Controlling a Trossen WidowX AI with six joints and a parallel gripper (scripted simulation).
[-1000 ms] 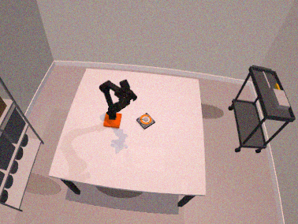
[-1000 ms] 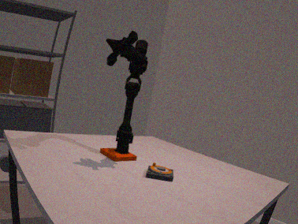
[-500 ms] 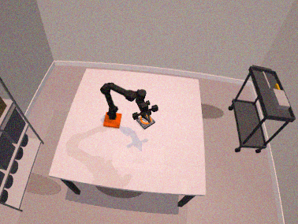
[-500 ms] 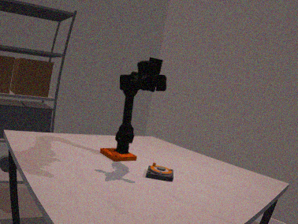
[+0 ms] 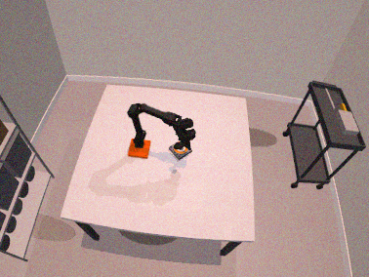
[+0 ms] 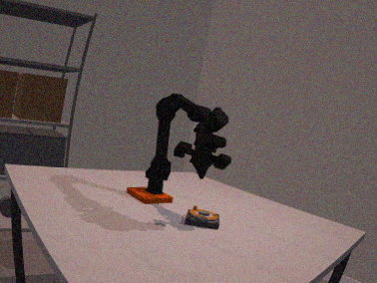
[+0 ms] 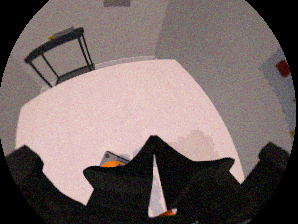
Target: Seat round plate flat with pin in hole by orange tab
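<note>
My gripper tip is now 60 mm past the square grey base, 120 mm to the right of it and 170 mm above it.
</note>
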